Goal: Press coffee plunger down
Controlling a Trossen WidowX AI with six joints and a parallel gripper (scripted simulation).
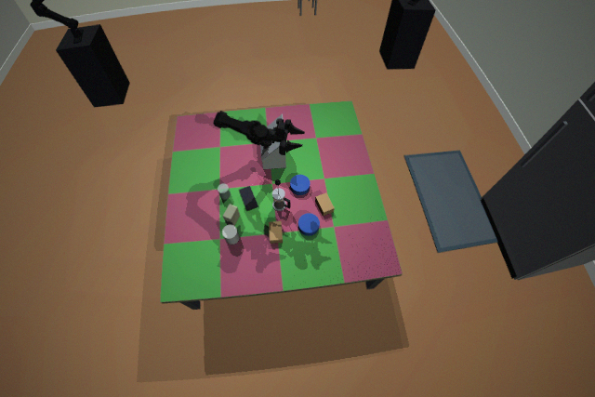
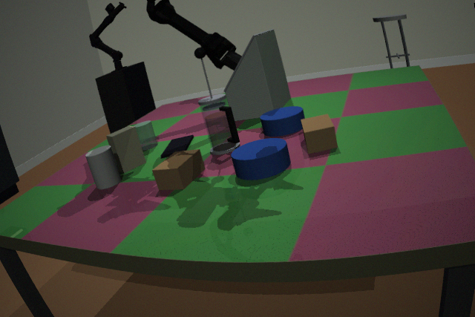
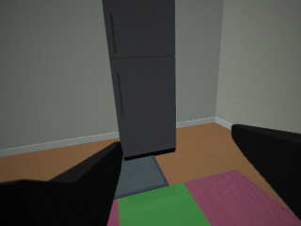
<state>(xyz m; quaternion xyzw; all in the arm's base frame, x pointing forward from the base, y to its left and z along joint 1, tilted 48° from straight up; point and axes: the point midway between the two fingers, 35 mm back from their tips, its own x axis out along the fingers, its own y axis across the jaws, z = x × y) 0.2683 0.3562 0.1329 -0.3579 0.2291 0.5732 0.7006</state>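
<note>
The coffee press lies 80 mm ahead of my gripper tip, 120 mm to the right of it and 390 mm below it. The rest, counted from my gripper tip: beige box: 140 mm ahead, 410 mm to the right, 460 mm below; then black flat block: 10 mm ahead, 320 mm to the right, 510 mm below.
</note>
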